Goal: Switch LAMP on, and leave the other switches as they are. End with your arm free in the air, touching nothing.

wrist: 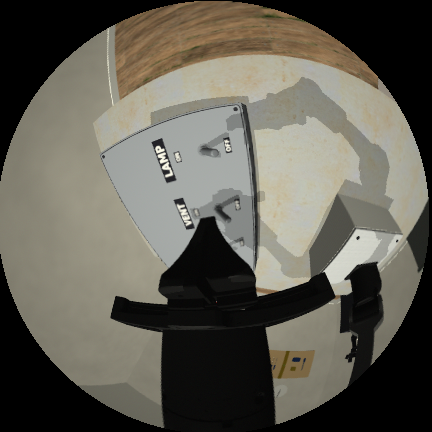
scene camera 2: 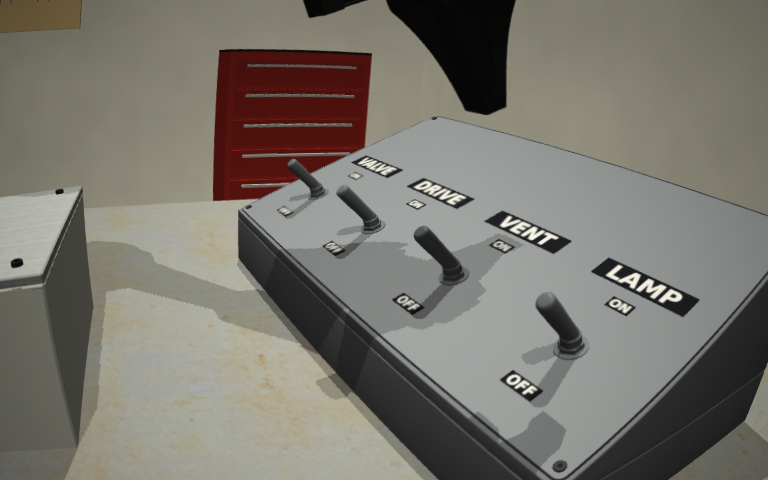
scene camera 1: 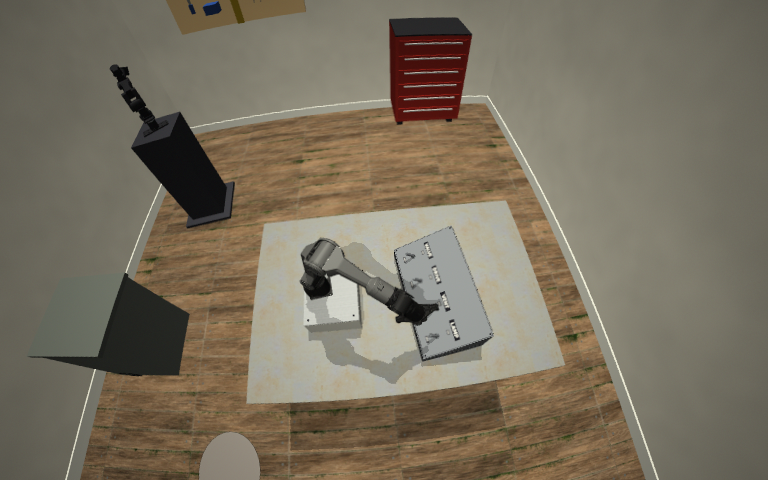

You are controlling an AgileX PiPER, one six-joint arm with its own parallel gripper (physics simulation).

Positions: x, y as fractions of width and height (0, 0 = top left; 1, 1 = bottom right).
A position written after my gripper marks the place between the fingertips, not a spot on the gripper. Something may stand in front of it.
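A lever (scene camera 2: 0.55, 0.49) is there for me to see. As for my gripper (scene camera 2: 0.63, 0.23), I see it too, and the wrist view shows me that same gripper (wrist: 0.48, 0.52).
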